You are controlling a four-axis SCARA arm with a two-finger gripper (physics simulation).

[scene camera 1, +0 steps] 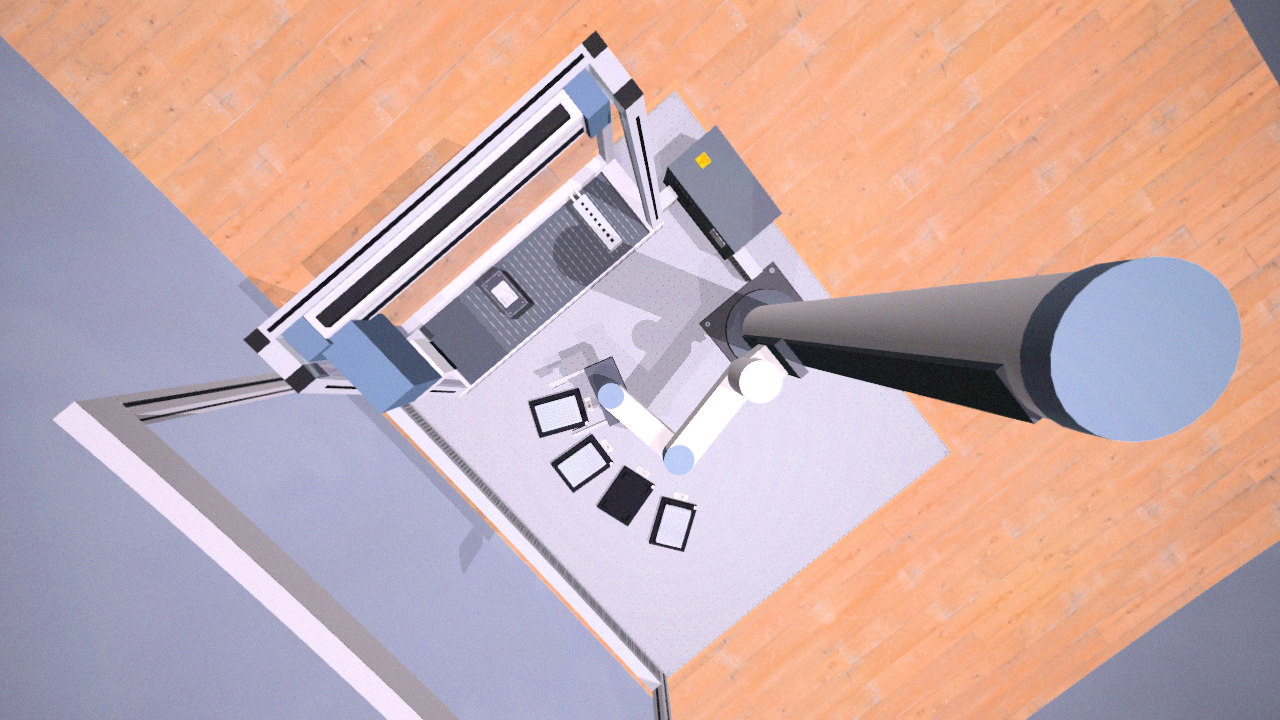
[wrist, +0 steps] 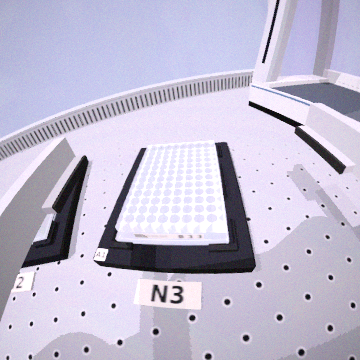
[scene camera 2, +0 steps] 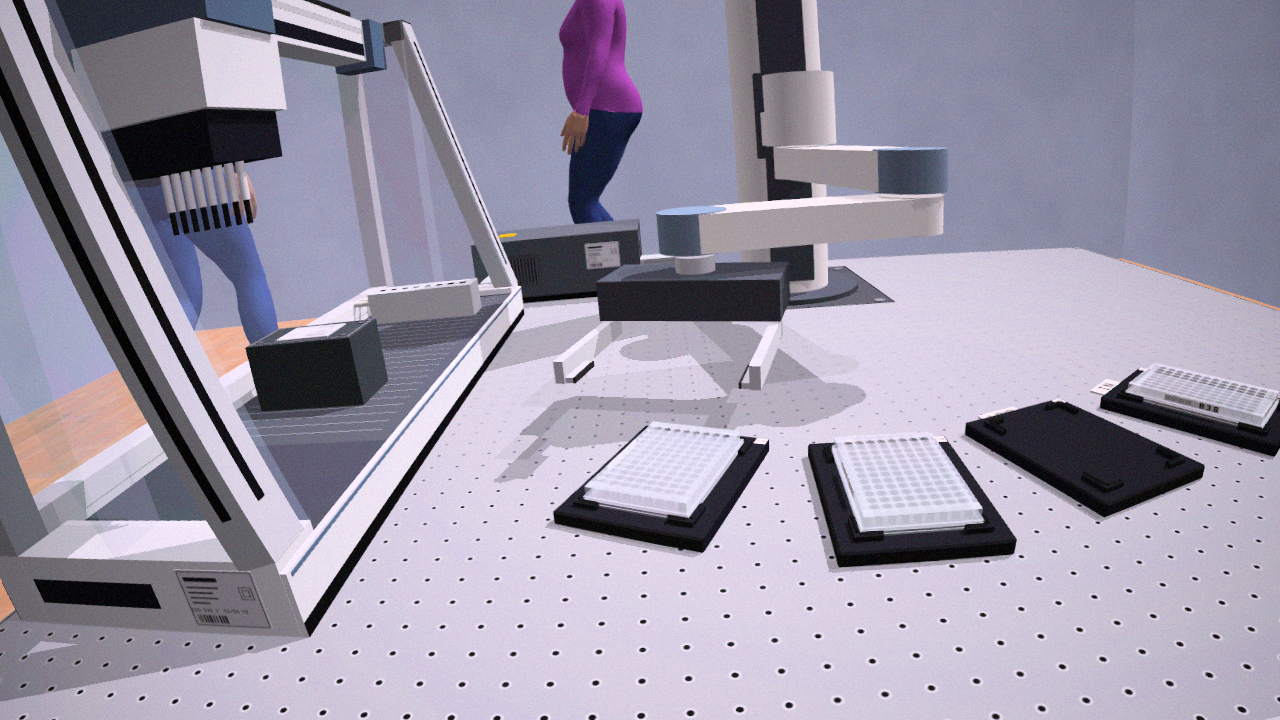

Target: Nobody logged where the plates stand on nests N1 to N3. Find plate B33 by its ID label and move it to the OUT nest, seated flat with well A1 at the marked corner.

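Places are measured from the arm's base along level axes (x ahead, y left, z up), in millimetres.
Pixels of known places: gripper, fingertip midpoint: point(scene camera 1: 561, 410) point(wrist: 190, 127) point(scene camera 2: 652, 375).
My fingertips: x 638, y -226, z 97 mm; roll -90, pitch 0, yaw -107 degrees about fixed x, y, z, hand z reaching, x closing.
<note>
Ahead of a thing's pixels: the offset from my fingertips to its top centre. "spot": to the spot under its first point.
The plate @(dx +33, dy +8, dz -58 mm) point(scene camera 1: 557, 413) point(scene camera 2: 666, 465) point(wrist: 172, 190) on nest N3 @(dx +33, dy +8, dz -67 mm) point(scene camera 2: 626, 531) point(wrist: 175, 261) lies flat; its small front label in the wrist view looks like B33, slightly blurred. The nest's A1 tag @(spot: dx -13, dy +89, dz -73 mm) point(wrist: 100, 254) is at its near left corner. My gripper point(scene camera 1: 570, 402) point(scene camera 2: 662, 374) point(wrist: 190, 127) is open and empty, above the table on the column side of N3, its fingers wide apart and higher than the plate. An empty black nest @(dx +50, dy +357, dz -67 mm) point(scene camera 1: 624, 494) point(scene camera 2: 1083, 456) stands between two plate-bearing nests; its tag is unreadable.
Another plate @(dx +86, dy +181, dz -58 mm) point(scene camera 1: 582, 462) point(scene camera 2: 908, 483) sits on the neighbouring nest, and one @(dx -4, dy +533, dz -58 mm) point(scene camera 1: 673, 523) point(scene camera 2: 1203, 394) on the far nest. The framed liquid handler point(scene camera 1: 447, 201) point(scene camera 2: 295, 555) stands beside N3, holding a dark box @(spot: dx -73, dy -336, dz +7 mm) point(scene camera 2: 313, 367). A grey controller box @(spot: dx -754, dy -171, dz +30 mm) point(scene camera 1: 725, 192) point(scene camera 2: 554, 259) stands near the column. A person point(scene camera 2: 604, 107) stands behind.
</note>
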